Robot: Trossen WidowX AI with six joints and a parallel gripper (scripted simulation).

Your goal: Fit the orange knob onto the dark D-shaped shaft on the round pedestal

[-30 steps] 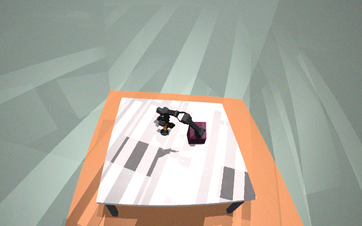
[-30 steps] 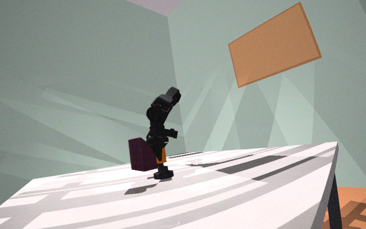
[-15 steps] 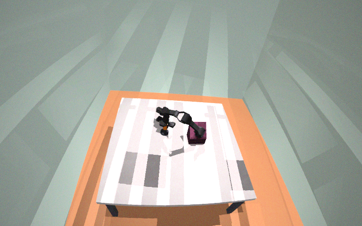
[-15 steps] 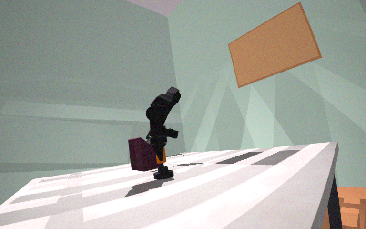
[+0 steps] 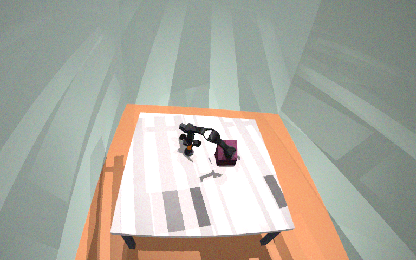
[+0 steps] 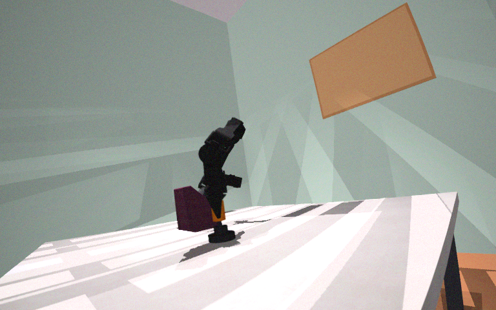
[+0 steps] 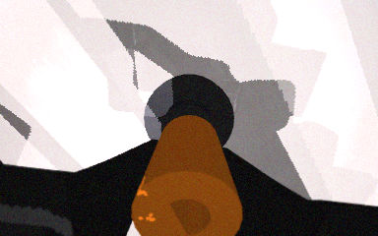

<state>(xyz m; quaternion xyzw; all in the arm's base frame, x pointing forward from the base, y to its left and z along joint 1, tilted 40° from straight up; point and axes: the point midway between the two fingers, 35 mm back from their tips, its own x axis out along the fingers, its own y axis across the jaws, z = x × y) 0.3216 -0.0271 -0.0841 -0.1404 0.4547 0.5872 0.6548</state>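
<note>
Right now my gripper tip is 20 mm below the orange knob. The rest, counted from my gripper tip: pedestal (40 mm below).
</note>
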